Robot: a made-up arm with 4 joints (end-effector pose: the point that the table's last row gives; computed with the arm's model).
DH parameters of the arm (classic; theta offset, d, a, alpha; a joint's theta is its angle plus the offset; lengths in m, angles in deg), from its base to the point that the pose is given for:
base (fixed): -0.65 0 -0.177 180
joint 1: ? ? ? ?
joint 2: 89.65 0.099 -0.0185 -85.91
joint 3: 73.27 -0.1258 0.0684 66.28
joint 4: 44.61 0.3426 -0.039 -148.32
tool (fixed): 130.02 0.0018 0 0
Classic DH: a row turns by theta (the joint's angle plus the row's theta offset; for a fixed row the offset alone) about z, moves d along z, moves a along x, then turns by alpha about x.
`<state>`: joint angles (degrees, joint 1 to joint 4).
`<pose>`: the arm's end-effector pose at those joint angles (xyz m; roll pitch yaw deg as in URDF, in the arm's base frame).
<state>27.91 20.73 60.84 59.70</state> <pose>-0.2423 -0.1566 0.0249 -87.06 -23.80 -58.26</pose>
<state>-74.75 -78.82 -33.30 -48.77</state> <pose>-0.4417 0.3175 0.1840 -106.04 -59.35 -126.93</pose>
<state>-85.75 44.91 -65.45 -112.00</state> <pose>-0.5677 -0.0092 0.1904 126.56 -47.68 49.16</pose>
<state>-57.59 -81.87 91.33 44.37</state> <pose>0.0594 -0.0545 0.1738 41.81 -55.19 -98.47</pose>
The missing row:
joint 1: -4.75 -0.1941 0.0581 94.9
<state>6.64 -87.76 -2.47 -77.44</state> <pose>0.1672 0.1561 0.1725 -98.20 -28.37 126.37</pose>
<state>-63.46 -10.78 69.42 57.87</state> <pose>0.0374 0.0031 0.0596 -70.46 -51.71 21.79</pose>
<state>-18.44 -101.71 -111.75 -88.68</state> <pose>-0.4168 0.2982 0.1712 -84.28 3.41 -97.97</pose>
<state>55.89 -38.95 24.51 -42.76</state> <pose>0.0016 -0.1468 -0.0350 -32.65 -35.19 -11.83</pose>
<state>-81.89 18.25 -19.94 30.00</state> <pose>-0.4452 0.0252 -0.0588 -4.83 31.56 56.80</pose>
